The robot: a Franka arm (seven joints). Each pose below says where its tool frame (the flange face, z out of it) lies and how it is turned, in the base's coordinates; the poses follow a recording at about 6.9 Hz.
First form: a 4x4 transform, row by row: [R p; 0 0 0 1], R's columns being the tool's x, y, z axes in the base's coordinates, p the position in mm. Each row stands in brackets.
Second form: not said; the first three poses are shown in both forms.
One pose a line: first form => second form
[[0.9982 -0.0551 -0.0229 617.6], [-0.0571 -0.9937 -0.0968 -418.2], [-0.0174 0.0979 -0.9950 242.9], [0 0 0 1]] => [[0.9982 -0.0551 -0.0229 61.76], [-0.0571 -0.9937 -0.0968 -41.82], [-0.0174 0.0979 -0.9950 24.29], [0 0 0 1]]
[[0.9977 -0.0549 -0.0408 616.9], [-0.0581 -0.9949 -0.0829 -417.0], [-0.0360 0.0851 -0.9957 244.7], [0 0 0 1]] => [[0.9977 -0.0549 -0.0408 61.69], [-0.0581 -0.9949 -0.0829 -41.70], [-0.0360 0.0851 -0.9957 24.47], [0 0 0 1]]
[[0.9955 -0.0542 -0.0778 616.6], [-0.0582 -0.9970 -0.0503 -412.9], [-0.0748 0.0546 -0.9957 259.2], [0 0 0 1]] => [[0.9955 -0.0542 -0.0778 61.66], [-0.0582 -0.9970 -0.0503 -41.29], [-0.0748 0.0546 -0.9957 25.92], [0 0 0 1]]
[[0.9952 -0.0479 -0.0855 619.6], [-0.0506 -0.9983 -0.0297 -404.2], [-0.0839 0.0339 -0.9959 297.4], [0 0 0 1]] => [[0.9952 -0.0479 -0.0855 61.96], [-0.0506 -0.9983 -0.0297 -40.42], [-0.0839 0.0339 -0.9959 29.74], [0 0 0 1]]
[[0.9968 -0.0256 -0.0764 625.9], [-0.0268 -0.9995 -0.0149 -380.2], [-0.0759 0.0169 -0.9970 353.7], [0 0 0 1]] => [[0.9968 -0.0256 -0.0764 62.59], [-0.0268 -0.9995 -0.0149 -38.02], [-0.0759 0.0169 -0.9970 35.37], [0 0 0 1]]
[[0.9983 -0.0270 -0.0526 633.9], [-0.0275 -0.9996 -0.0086 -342.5], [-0.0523 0.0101 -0.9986 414.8], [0 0 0 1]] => [[0.9983 -0.0270 -0.0526 63.39], [-0.0275 -0.9996 -0.0086 -34.25], [-0.0523 0.0101 -0.9986 41.48], [0 0 0 1]]
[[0.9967 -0.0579 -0.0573 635.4], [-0.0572 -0.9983 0.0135 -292.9], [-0.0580 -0.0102 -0.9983 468.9], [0 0 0 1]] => [[0.9967 -0.0579 -0.0573 63.54], [-0.0572 -0.9983 0.0135 -29.29], [-0.0580 -0.0102 -0.9983 46.89], [0 0 0 1]]
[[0.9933 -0.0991 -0.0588 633.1], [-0.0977 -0.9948 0.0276 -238.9], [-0.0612 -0.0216 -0.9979 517.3], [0 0 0 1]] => [[0.9933 -0.0991 -0.0588 63.31], [-0.0977 -0.9948 0.0276 -23.89], [-0.0612 -0.0216 -0.9979 51.73], [0 0 0 1]]
